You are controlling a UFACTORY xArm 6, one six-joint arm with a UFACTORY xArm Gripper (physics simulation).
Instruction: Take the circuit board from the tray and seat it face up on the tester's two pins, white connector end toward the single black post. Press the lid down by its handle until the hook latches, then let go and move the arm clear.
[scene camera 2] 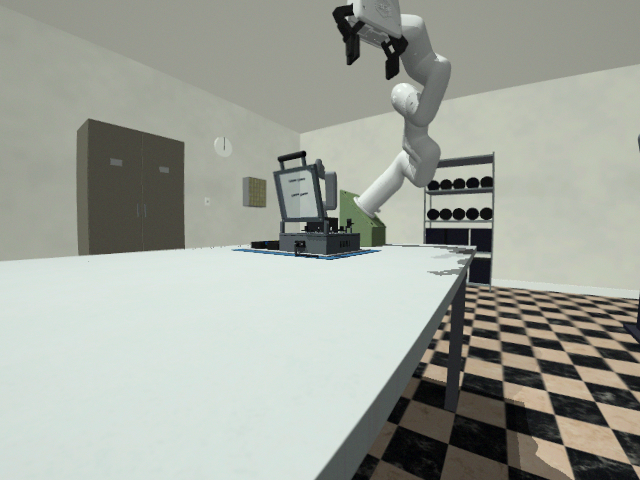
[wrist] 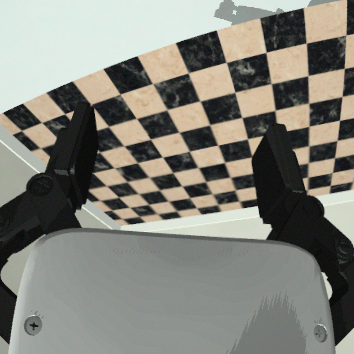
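Pixels of known places: gripper, fingertip midpoint: (scene camera 2: 373,69) (wrist: 179,131); arm's base, origin of the base link: (scene camera 2: 363,208).
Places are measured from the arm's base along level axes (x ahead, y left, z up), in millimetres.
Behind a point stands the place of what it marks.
The tester (scene camera 2: 342,243) @(y 167, x 403, z -132 mm) stands on a blue-edged mat on the table in the scene view. Its framed lid (scene camera 2: 301,206) @(y 93, x 494, z -29 mm) is raised nearly upright, with the black handle (scene camera 2: 292,156) @(y 95, x 530, z 101 mm) at its top. A low dark object, possibly the tray (scene camera 2: 264,244) @(y -106, x 466, z -144 mm), lies left of the tester, partly hidden behind it. The circuit board cannot be made out, and the pins and single post are too small to tell apart. My gripper (scene camera 2: 371,70) @(y 366, x 589, z 205 mm) (wrist: 179,131) @(y 366, x 589, z 205 mm) is open and empty, high above and to the right of the tester, apart from it.
The white table (scene camera 2: 206,335) @(y 413, x 926, z -164 mm) reaches toward the scene camera, with its right edge beside the checkered floor (scene camera 2: 542,356) (wrist: 202,107). The green arm base (scene camera 2: 361,227) @(y 46, x 94, z -86 mm) stands behind the tester. A shelf rack (scene camera 2: 492,217) and a brown cabinet (scene camera 2: 116,206) stand farther back.
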